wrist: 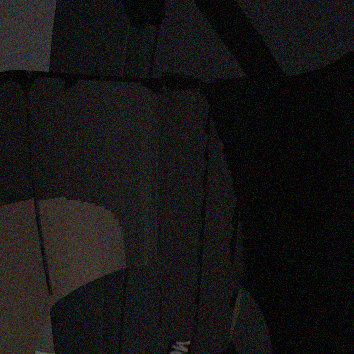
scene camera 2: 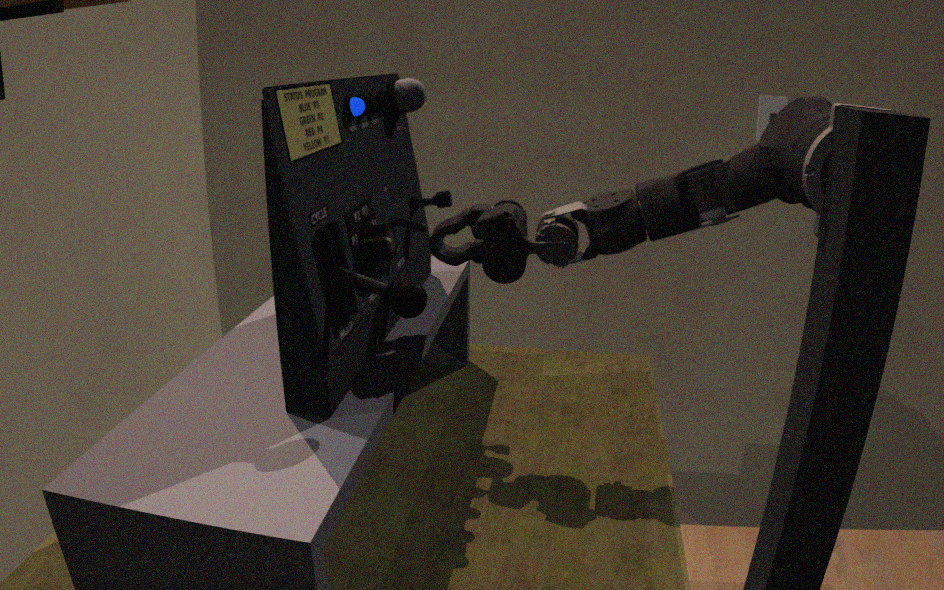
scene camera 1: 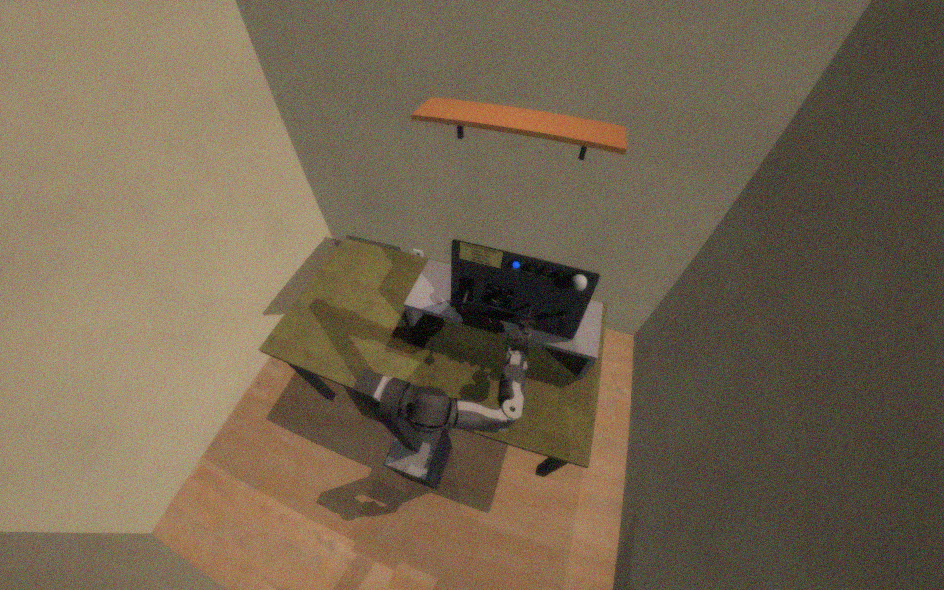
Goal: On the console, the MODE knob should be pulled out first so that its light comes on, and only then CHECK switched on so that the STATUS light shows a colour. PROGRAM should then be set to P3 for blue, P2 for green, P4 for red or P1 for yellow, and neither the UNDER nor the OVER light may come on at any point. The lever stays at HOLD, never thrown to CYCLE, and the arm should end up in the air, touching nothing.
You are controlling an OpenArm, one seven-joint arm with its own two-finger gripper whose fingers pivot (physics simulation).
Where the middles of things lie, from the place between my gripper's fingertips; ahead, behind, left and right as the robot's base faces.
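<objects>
Lever [scene camera 2: 408, 299]: 24 cm to the left of my hand, 1 cm ahead of it. Dark console [scene camera 2: 337, 153]: my gripper 6 cm to the right of it, 6 cm short of it, 5 cm below it.
</objects>
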